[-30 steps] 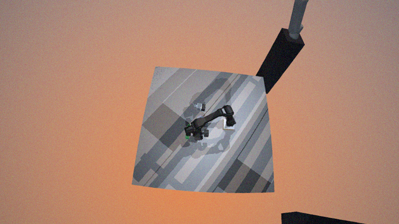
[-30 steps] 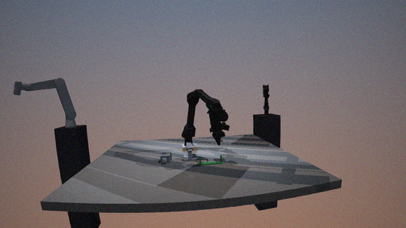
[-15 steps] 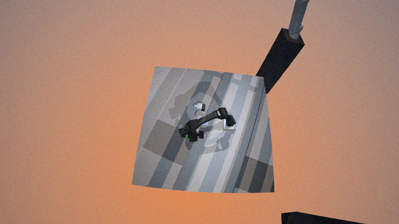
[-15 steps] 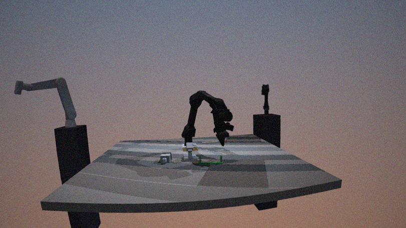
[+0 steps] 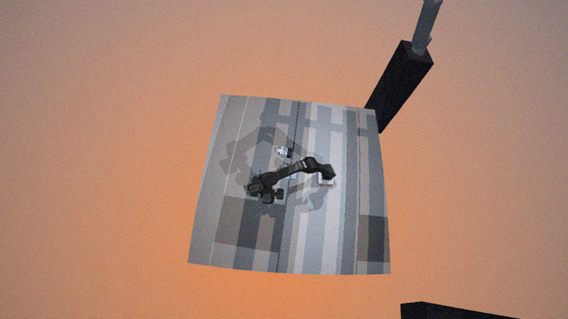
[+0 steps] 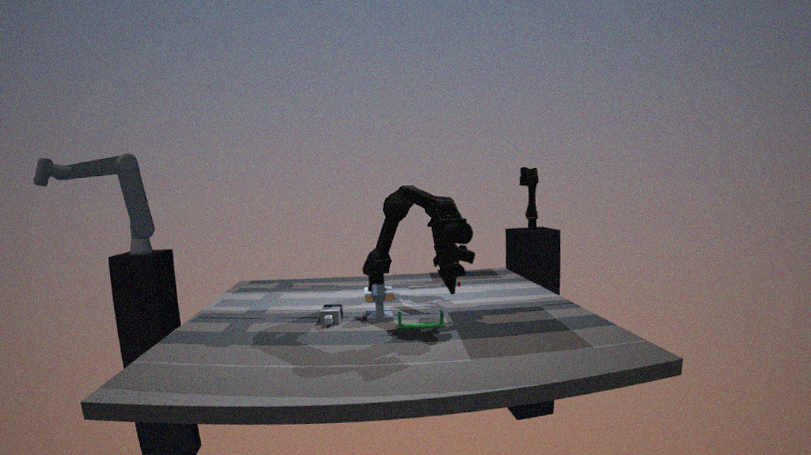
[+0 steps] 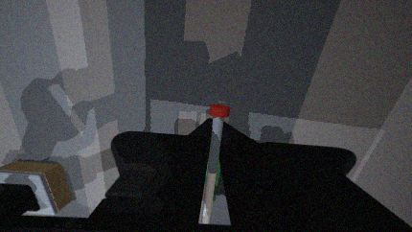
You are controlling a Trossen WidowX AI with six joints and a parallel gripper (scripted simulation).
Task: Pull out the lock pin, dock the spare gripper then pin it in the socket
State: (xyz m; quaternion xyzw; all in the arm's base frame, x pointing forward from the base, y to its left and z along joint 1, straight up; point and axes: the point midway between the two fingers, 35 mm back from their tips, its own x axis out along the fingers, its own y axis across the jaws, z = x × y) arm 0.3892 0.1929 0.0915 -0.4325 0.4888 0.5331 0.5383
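My gripper tip is 1 cm short of the green bracket, 10 cm to the left of it and 7 cm above it. From my gripper tip the other things lie so: spare gripper 9 cm behind, 36 cm to the right, 7 cm below; then socket 11 cm behind, 21 cm to the right, 4 cm below.
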